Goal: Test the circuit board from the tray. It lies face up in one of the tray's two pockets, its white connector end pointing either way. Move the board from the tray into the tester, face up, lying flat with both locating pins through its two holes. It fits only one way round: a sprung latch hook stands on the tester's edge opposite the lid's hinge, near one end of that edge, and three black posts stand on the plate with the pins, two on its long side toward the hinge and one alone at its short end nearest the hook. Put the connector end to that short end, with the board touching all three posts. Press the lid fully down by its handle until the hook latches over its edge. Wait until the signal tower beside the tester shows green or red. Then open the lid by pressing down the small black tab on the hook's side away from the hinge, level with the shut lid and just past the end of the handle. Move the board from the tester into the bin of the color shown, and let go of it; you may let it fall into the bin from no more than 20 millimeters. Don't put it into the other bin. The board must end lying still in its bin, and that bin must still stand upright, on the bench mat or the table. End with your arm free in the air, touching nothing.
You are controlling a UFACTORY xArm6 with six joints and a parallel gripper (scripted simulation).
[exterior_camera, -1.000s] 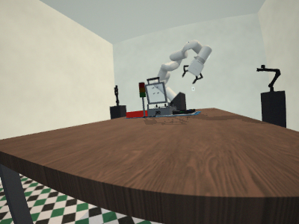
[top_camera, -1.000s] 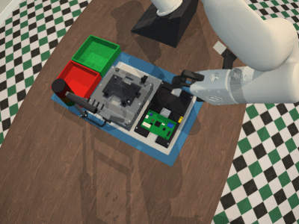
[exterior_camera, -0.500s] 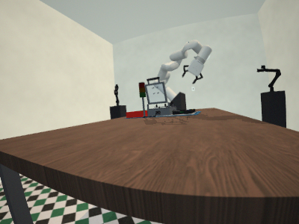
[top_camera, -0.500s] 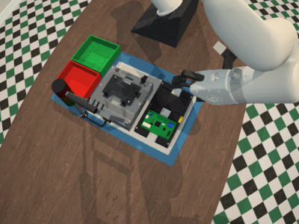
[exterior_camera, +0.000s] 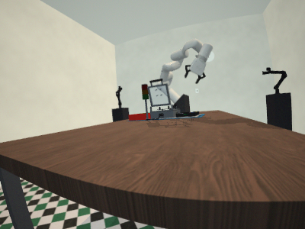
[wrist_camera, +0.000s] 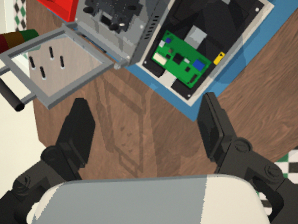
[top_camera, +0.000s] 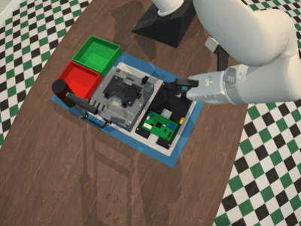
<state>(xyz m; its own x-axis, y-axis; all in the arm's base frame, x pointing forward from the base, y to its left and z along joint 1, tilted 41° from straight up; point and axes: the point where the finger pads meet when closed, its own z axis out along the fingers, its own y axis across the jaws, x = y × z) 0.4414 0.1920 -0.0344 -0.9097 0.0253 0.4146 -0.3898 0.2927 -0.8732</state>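
Right now my hand is 250 mm above the green circuit board, 50 mm to the left of it and 30 mm short of it. Round my hand: black nest 210 mm to the right, 190 mm below, 20 mm behind; then clear lid 230 mm to the right, 100 mm ahead, 80 mm below; then latch hook 180 mm below, 150 mm to the right, 80 mm behind.
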